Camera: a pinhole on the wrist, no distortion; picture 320 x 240 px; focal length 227.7 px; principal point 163.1 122.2 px. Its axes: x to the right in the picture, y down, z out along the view. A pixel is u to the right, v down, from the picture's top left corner.
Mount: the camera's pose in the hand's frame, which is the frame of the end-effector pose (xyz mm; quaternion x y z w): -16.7 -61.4 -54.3 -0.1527 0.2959 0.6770 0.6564
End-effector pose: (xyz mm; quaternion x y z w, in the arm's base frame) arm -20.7 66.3 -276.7 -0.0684 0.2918 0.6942 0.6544
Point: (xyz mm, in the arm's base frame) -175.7 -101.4 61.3
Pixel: outside the picture
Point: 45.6 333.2 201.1
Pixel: 69.1 168.4
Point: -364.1 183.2 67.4
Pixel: 258.5 155.4
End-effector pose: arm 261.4 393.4 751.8 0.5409 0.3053 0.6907 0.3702
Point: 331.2 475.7 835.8
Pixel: 114.8 11.7
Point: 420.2 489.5 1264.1
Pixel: 201.6 18.5
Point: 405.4 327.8 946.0
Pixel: 189.8 132.1
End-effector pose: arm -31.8 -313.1 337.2 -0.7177 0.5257 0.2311 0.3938
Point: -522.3 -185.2 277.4
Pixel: outside the picture
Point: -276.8 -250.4 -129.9
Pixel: 206.3 62.3
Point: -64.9 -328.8 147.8
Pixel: 183.3 10.4
